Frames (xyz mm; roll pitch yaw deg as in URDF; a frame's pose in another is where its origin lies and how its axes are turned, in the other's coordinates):
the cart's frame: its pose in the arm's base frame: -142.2 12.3 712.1 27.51 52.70 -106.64
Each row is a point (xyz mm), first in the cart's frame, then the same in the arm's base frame.
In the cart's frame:
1: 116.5 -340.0 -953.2
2: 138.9 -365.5 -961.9
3: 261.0 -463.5 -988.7
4: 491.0 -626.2 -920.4
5: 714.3 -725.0 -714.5
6: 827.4 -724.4 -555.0
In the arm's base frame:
1: 198.9 669.0 11.9
2: 181.6 676.2 -17.7
3: 104.7 679.2 -156.7
4: -100.4 607.1 -348.4
5: -345.4 425.4 -443.1
6: -467.4 272.7 -447.1

